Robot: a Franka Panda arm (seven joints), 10 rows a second.
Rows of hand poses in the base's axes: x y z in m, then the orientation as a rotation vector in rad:
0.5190 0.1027 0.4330 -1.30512 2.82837 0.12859
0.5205 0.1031 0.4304 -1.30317 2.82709 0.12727
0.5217 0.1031 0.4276 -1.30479 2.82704 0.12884
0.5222 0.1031 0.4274 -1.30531 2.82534 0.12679
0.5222 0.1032 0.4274 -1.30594 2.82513 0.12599
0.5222 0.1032 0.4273 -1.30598 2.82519 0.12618
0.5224 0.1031 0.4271 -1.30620 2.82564 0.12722
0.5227 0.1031 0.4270 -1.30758 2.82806 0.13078
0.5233 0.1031 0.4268 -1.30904 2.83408 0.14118
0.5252 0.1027 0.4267 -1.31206 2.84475 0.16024
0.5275 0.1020 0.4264 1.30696 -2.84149 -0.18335
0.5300 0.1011 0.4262 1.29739 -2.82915 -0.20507
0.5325 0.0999 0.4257 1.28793 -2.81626 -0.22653
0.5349 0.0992 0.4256 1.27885 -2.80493 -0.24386
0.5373 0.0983 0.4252 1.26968 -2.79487 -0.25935
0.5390 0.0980 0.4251 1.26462 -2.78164 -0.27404
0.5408 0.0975 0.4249 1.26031 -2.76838 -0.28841
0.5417 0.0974 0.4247 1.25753 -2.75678 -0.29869
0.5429 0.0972 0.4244 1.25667 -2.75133 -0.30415
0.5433 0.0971 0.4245 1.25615 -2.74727 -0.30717
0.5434 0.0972 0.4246 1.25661 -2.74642 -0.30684
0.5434 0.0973 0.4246 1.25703 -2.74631 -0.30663
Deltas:
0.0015 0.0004 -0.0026 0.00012 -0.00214 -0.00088
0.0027 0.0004 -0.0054 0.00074 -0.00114 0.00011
0.0032 0.0004 -0.0056 0.00017 -0.00298 0.00080
0.0032 0.0005 -0.0056 -0.00031 -0.00318 0.00122
0.0032 0.0005 -0.0057 -0.00024 -0.00306 0.00123
0.0034 0.0004 -0.0059 0.00013 -0.00229 0.00127
0.0037 0.0004 -0.0060 0.00091 0.00128 0.00157
0.0043 0.0004 -0.0062 0.00407 0.00994 0.00114
0.0062 0.0000 -0.0063 0.00984 0.02570 0.00067
0.0085 -0.0007 -0.0066 0.01778 0.04411 -0.00068
0.0110 -0.0016 -0.0068 0.02512 0.06280 -0.00221
0.0135 -0.0028 -0.0073 0.03232 0.08176 -0.00352
0.0159 -0.0035 -0.0074 0.03773 0.09836 -0.00515
0.0183 -0.0044 -0.0078 0.04253 0.11352 -0.00724
0.0200 -0.0047 -0.0079 0.04653 0.12943 -0.00602
0.0218 -0.0052 -0.0081 0.05053 0.14497 -0.00435
0.0227 -0.0053 -0.0083 0.05282 0.15769 -0.00232
0.0239 -0.0055 -0.0086 0.05439 0.16360 -0.00111
0.0243 -0.0056 -0.0085 0.05491 0.16775 -0.00013
0.0244 -0.0055 -0.0084 0.05450 0.16821 0.00040
0.0244 -0.0054 -0.0084 0.05439 0.16809 0.00068

